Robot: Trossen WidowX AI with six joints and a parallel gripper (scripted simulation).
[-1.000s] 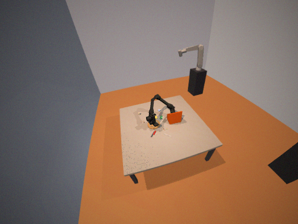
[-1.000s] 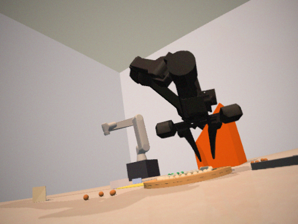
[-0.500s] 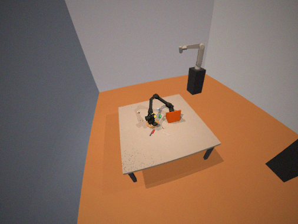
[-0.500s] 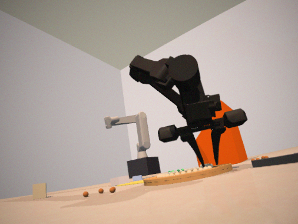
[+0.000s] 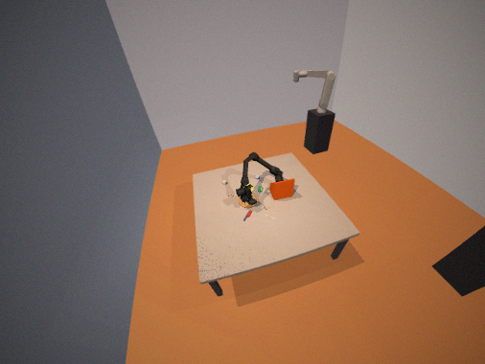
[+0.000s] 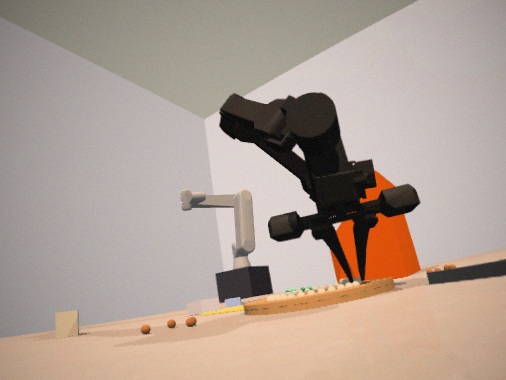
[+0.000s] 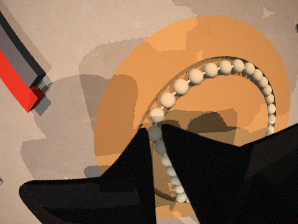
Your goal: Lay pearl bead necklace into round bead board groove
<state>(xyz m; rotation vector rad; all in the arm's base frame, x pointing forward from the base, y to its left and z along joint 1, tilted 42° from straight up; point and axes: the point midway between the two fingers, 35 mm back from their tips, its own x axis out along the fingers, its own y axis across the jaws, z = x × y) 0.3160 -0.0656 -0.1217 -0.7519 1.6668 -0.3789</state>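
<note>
Now: the round wooden bead board 60 mm to the right of my gripper tip, 10 mm below it and 10 mm behind it. Also, from my gripper tip: tan cube: 390 mm to the right, 150 mm ahead; then yellow flat piece: 230 mm to the right, 70 mm behind, 10 mm below; then red-handled tool: 120 mm to the left, 50 mm ahead, 10 mm below.
</note>
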